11 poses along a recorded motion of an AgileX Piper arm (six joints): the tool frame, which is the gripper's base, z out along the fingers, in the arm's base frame.
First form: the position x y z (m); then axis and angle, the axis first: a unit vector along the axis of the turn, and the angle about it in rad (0 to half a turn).
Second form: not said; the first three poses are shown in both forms.
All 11 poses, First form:
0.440 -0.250 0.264 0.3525 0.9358 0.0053 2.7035
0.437 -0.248 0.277 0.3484 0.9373 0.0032 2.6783
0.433 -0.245 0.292 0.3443 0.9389 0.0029 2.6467
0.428 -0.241 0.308 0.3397 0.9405 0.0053 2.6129
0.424 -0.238 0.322 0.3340 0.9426 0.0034 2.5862
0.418 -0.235 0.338 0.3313 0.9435 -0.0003 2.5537
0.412 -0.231 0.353 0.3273 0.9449 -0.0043 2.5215
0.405 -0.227 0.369 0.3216 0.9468 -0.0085 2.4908
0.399 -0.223 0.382 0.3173 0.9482 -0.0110 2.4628
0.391 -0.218 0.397 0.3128 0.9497 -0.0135 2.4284
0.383 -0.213 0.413 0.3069 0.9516 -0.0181 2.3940
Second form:
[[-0.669 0.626 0.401 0.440], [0.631 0.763 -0.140 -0.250], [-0.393 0.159 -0.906 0.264], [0 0 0 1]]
[[-0.665 0.617 0.421 0.437], [0.620 0.770 -0.150 -0.248], [-0.417 0.161 -0.895 0.277], [0 0 0 1]]
[[-0.657 0.606 0.448 0.433], [0.609 0.777 -0.158 -0.245], [-0.444 0.169 -0.880 0.292], [0 0 0 1]]
[[-0.648 0.593 0.478 0.428], [0.598 0.785 -0.162 -0.241], [-0.471 0.181 -0.863 0.308], [0 0 0 1]]
[[-0.643 0.581 0.499 0.424], [0.584 0.794 -0.170 -0.238], [-0.495 0.182 -0.850 0.322], [0 0 0 1]]
[[-0.631 0.573 0.523 0.418], [0.573 0.799 -0.184 -0.235], [-0.523 0.183 -0.832 0.338], [0 0 0 1]]
[[-0.620 0.563 0.547 0.412], [0.558 0.806 -0.198 -0.231], [-0.552 0.183 -0.814 0.353], [0 0 0 1]]
[[-0.610 0.552 0.569 0.405], [0.542 0.814 -0.209 -0.227], [-0.579 0.180 -0.795 0.369], [0 0 0 1]]
[[-0.599 0.542 0.589 0.399], [0.528 0.821 -0.218 -0.223], [-0.602 0.181 -0.778 0.382], [0 0 0 1]]
[[-0.584 0.531 0.614 0.391], [0.513 0.828 -0.227 -0.218], [-0.629 0.182 -0.756 0.397], [0 0 0 1]]
[[-0.570 0.518 0.637 0.383], [0.494 0.836 -0.239 -0.213], [-0.657 0.179 -0.733 0.413], [0 0 0 1]]

